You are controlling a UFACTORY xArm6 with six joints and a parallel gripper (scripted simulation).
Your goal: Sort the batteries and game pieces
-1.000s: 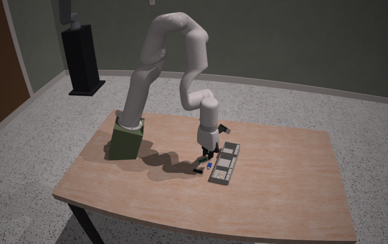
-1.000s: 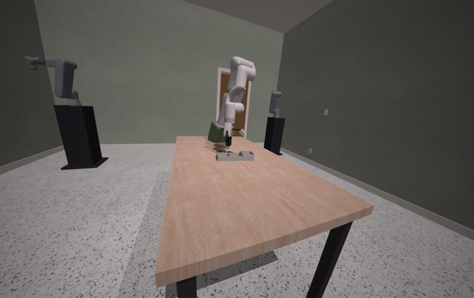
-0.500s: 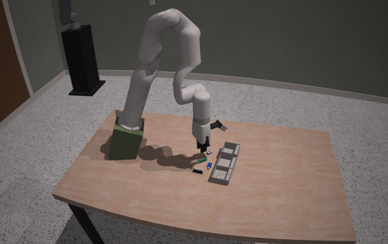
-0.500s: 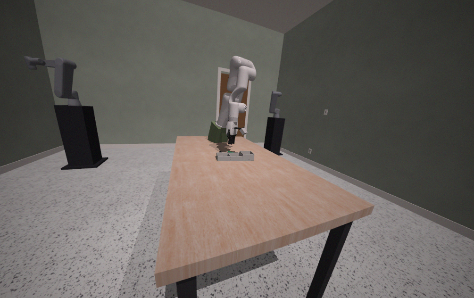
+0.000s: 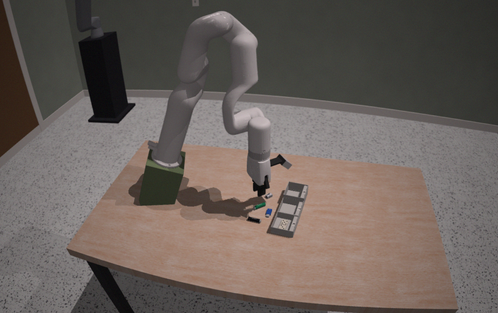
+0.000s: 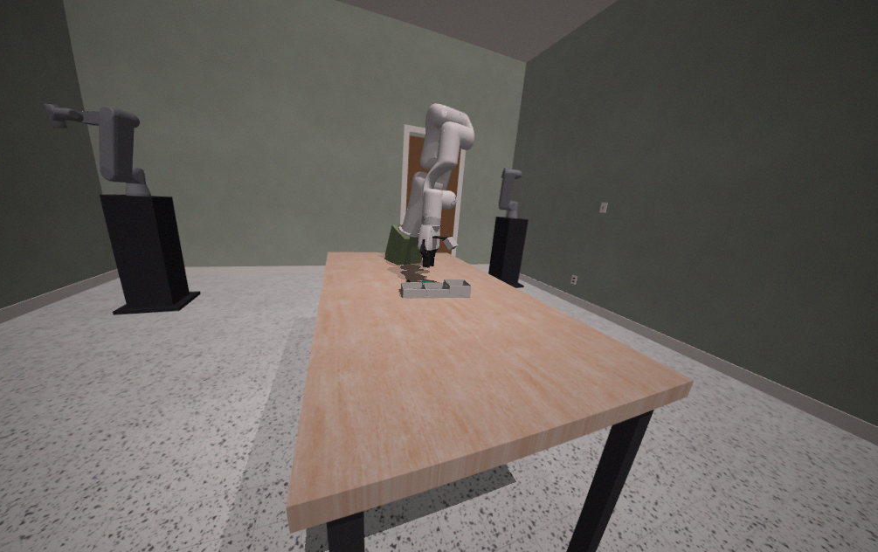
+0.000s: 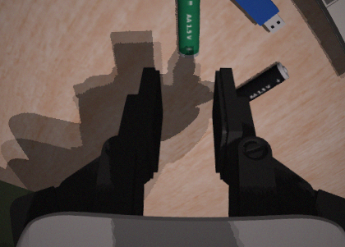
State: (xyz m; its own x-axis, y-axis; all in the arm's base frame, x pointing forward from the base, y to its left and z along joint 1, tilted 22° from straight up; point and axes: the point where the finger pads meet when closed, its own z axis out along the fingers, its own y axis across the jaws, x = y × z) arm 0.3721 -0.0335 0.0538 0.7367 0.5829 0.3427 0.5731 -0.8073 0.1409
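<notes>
The green battery lies 9 cm below my hand. From my hand the other things lie so: black battery: 1 cm behind, 8 cm to the right, 9 cm below; grey object: 3 cm ahead, 6 cm to the left, 9 cm below; blue item: 4 cm ahead, 3 cm to the right, 9 cm below.
</notes>
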